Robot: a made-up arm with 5 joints.
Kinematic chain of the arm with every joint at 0, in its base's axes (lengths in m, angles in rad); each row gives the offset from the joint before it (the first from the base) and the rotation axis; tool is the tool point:
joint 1: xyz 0 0 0.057 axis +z
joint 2: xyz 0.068 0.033 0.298 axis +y
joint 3: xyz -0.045 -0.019 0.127 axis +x
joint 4: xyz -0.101 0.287 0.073 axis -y
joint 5: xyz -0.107 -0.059 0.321 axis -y
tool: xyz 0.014 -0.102 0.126
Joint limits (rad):
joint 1: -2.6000..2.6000
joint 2: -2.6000..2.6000
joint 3: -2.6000..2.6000
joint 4: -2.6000..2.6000
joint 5: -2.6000..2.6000
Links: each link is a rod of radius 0.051 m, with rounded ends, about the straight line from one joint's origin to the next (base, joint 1, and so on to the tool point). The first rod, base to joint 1, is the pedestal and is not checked.
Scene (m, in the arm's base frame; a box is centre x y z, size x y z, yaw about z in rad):
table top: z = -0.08
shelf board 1: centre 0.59 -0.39 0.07 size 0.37 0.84 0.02 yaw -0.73
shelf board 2: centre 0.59 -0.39 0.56 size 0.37 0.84 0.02 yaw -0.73
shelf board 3: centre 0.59 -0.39 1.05 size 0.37 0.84 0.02 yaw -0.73
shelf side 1: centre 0.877 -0.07 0.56 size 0.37 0.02 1 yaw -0.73
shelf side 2: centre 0.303 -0.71 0.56 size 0.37 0.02 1 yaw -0.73
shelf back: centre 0.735 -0.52 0.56 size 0.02 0.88 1 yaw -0.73
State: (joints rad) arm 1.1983 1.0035 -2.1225 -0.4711 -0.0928
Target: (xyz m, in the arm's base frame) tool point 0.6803 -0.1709 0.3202
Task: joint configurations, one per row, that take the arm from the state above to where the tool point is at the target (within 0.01 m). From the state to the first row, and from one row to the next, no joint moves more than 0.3 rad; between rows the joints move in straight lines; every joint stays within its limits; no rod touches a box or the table.
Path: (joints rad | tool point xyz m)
1: 0.9284 1.0880 -1.9797 -0.6557 -0.0832 | -0.3581 0.1908 0.2191
2: 0.6584 1.1726 -1.8368 -0.8403 -0.0737 | -0.2291 0.3265 0.1931
3: 0.3885 1.2571 -1.6940 -1.0248 -0.0641 | -0.0628 0.3771 0.1597
4: 0.1185 1.3417 -1.5511 -1.2094 -0.0546 | 0.0900 0.3407 0.1221
5: -0.1514 1.4262 -1.4083 -1.3940 -0.0450 | 0.1875 0.2432 0.0859
6: -0.2965 1.4878 -1.1546 -1.1680 -0.0248 | 0.3293 0.2836 0.1382
7: -0.4416 1.5493 -0.9010 -0.9421 -0.0046 | 0.4975 0.2229 0.2000
8: -0.5866 1.6108 -0.6473 -0.7161 0.0156 | 0.6315 0.0600 0.2620
9: -0.7317 1.6724 -0.3936 -0.4902 0.0359 | 0.6803 -0.1709 0.3202

